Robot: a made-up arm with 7 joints. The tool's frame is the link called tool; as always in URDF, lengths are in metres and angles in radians. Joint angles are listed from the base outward.
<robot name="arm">
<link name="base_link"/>
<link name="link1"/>
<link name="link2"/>
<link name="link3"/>
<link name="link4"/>
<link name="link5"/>
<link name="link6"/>
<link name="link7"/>
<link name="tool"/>
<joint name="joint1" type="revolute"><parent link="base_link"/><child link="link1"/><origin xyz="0 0 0.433" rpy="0 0 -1.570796"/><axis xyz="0 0 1"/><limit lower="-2.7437" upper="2.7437"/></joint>
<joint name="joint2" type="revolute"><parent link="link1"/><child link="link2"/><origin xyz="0 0 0" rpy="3.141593 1.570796 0"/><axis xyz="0 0 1"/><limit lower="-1.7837" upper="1.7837"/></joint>
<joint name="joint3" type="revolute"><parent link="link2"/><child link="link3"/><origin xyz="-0.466 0 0" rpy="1.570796 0 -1.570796"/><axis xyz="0 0 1"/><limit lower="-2.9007" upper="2.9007"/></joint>
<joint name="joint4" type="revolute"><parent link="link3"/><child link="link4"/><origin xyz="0.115 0 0" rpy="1.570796 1.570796 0"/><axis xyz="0 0 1"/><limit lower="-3.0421" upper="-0.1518"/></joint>
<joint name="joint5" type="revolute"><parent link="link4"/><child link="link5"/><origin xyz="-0.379 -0.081 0" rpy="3.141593 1.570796 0"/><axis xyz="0 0 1"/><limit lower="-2.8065" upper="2.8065"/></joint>
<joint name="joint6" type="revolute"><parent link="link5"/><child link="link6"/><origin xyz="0 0 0" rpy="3.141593 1.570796 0"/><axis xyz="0 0 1"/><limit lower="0.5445" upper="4.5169"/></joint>
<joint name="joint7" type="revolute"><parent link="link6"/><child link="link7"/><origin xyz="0 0.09 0" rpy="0 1.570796 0"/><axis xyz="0 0 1"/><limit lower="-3.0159" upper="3.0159"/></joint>
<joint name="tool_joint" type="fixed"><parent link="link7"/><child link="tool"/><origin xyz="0 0 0" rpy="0 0 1.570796"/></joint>
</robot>
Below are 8 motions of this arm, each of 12 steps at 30 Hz.
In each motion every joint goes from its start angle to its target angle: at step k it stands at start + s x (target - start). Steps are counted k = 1, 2, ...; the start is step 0. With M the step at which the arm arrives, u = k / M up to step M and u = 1 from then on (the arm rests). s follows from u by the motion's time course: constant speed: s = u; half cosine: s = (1 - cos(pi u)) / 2; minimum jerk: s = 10 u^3 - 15 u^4 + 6 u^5.
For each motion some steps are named. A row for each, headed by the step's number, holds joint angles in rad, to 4 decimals.
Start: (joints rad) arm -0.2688 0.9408 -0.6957 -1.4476 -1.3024 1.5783 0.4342
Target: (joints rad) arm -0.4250 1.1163 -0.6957 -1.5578 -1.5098 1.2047 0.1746
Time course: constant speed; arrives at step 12
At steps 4, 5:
4: -0.3209 0.9993 -0.6957 -1.4843 -1.3715 1.4538 0.3477
5: -0.3339 1.0139 -0.6957 -1.4935 -1.3888 1.4226 0.3260

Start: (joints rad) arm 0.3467 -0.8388 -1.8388 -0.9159 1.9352 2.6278 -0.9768
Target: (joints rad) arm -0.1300 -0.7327 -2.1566 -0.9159 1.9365 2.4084 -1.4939
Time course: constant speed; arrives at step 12
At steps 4, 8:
4: 0.1878 -0.8034 -1.9447 -0.9159 1.9356 2.5547 -1.1492
8: 0.0289 -0.7681 -2.0507 -0.9159 1.9361 2.4815 -1.3215

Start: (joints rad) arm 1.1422 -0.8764 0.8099 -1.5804 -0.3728 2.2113 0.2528
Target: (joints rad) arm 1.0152 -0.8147 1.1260 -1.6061 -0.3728 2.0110 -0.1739
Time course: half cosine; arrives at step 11
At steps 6, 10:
6: 1.0697 -0.8412 0.9904 -1.5951 -0.3728 2.0969 0.0091
10: 1.0178 -0.8159 1.1196 -1.6056 -0.3728 2.0151 -0.1653

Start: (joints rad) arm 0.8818 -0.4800 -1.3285 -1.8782 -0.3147 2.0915 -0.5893
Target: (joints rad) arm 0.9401 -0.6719 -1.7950 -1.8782 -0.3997 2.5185 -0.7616
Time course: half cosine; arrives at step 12
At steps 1, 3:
1: 0.8828 -0.4833 -1.3364 -1.8782 -0.3161 2.0988 -0.5922
3: 0.8903 -0.5081 -1.3968 -1.8782 -0.3271 2.1540 -0.6145

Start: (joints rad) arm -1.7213 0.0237 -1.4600 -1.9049 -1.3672 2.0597 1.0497
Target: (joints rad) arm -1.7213 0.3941 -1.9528 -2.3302 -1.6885 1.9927 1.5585
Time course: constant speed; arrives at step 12
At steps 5, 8, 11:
5: -1.7213 0.1780 -1.6653 -2.0821 -1.5011 2.0318 1.2617
8: -1.7213 0.2706 -1.7885 -2.1884 -1.5814 2.0150 1.3889
11: -1.7213 0.3632 -1.9117 -2.2948 -1.6617 1.9983 1.5161

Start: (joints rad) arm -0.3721 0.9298 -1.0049 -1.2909 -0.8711 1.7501 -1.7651
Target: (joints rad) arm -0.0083 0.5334 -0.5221 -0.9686 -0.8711 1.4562 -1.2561
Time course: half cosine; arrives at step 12
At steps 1, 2, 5, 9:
1: -0.3659 0.9230 -0.9967 -1.2854 -0.8711 1.7451 -1.7564
2: -0.3477 0.9032 -0.9726 -1.2693 -0.8711 1.7304 -1.7310
5: -0.2373 0.7829 -0.8260 -1.1715 -0.8711 1.6412 -1.5765
9: -0.0616 0.5915 -0.5928 -1.0158 -0.8711 1.4992 -1.3306

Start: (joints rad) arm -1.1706 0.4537 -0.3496 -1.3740 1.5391 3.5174 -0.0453
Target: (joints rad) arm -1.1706 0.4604 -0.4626 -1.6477 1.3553 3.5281 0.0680
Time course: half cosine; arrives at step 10
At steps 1, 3, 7, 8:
1: -1.1706 0.4539 -0.3524 -1.3807 1.5346 3.5177 -0.0425
3: -1.1706 0.4551 -0.3729 -1.4304 1.5012 3.5196 -0.0219
7: -1.1706 0.4590 -0.4393 -1.5913 1.3932 3.5259 0.0446
8: -1.1706 0.4598 -0.4518 -1.6216 1.3729 3.5271 0.0572

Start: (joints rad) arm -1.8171 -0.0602 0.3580 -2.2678 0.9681 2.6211 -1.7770
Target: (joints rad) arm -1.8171 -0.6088 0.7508 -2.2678 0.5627 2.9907 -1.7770
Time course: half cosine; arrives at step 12
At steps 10, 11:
10: -1.8171 -0.5721 0.7245 -2.2678 0.5899 2.9659 -1.7770
11: -1.8171 -0.5995 0.7441 -2.2678 0.5696 2.9844 -1.7770

